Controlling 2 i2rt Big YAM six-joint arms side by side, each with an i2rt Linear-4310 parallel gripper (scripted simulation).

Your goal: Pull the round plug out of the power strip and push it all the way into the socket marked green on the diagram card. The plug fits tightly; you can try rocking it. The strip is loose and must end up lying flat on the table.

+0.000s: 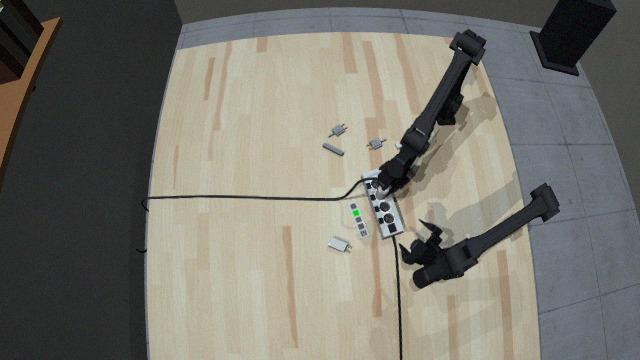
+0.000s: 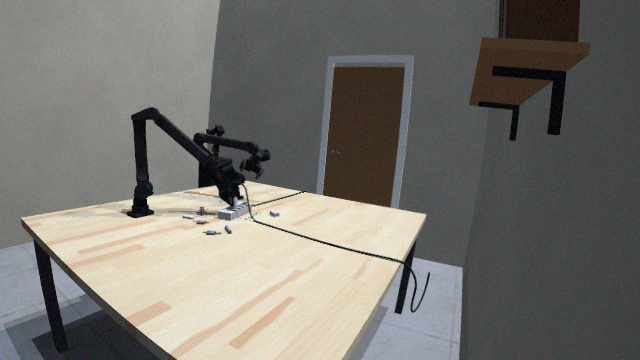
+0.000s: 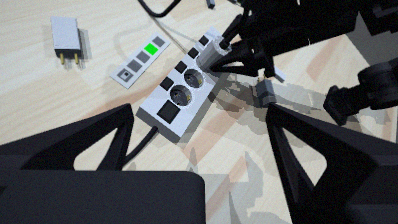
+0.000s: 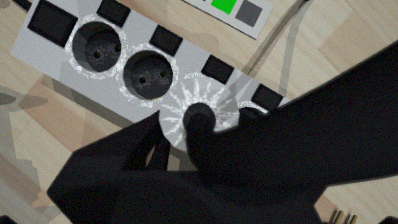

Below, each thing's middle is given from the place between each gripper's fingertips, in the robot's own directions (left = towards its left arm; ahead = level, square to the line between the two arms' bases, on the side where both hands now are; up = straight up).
I see my right gripper 10 mm to the right of the round white plug (image 4: 197, 96) and 10 mm below it. The rest, counted from my right hand: diagram card (image 3: 131, 69) 80 mm ahead, 90 mm to the left, 60 mm below; white adapter (image 3: 66, 41) 130 mm ahead, 190 mm to the left, 50 mm below.
Right now my left hand is 80 mm short of the round white plug, 180 mm to the left of it and 130 mm above it. Round my left hand: diagram card: 150 mm ahead, 100 mm to the right, 190 mm below; then white adapter: 200 mm ahead, 10 mm to the left, 180 mm below.
